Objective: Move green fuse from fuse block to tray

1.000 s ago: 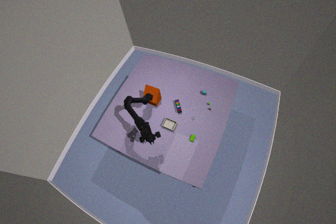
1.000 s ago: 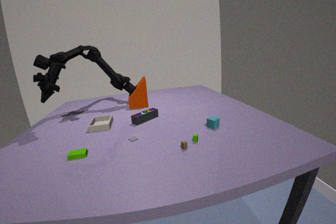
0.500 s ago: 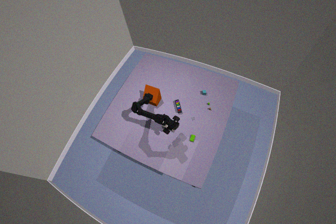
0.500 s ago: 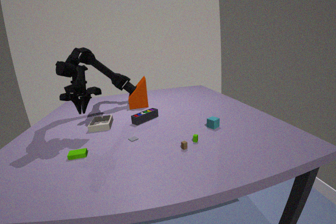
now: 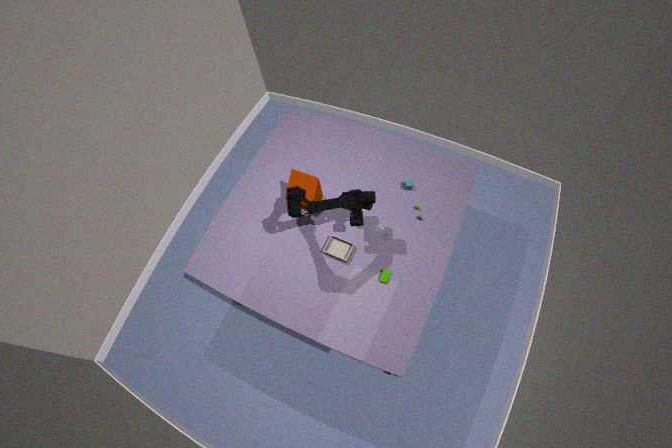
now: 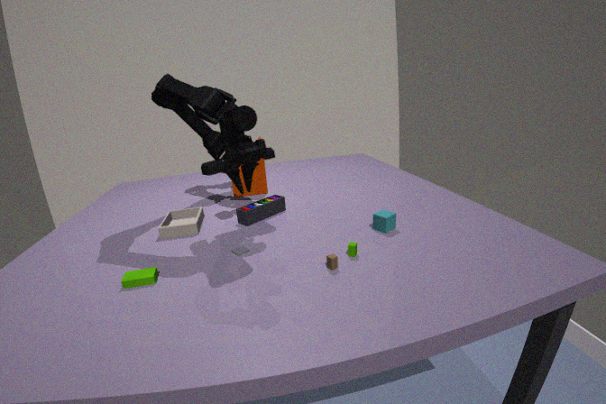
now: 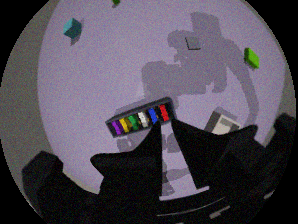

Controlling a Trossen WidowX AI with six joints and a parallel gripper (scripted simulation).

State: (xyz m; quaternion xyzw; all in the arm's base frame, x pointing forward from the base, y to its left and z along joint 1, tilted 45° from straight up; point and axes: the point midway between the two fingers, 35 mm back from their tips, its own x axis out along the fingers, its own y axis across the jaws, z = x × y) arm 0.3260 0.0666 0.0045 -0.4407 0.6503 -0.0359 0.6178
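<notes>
Right now the green fuse is 4 cm behind my gripper tip, 4 cm to the left of it and 6 cm below it. Also, from my gripper tip: small green cube: 24 cm ahead, 22 cm to the left, 7 cm below; grey flat tile: 17 cm ahead, 1 cm to the right, 8 cm below; tray: 1 cm behind, 19 cm to the right, 8 cm below.
</notes>
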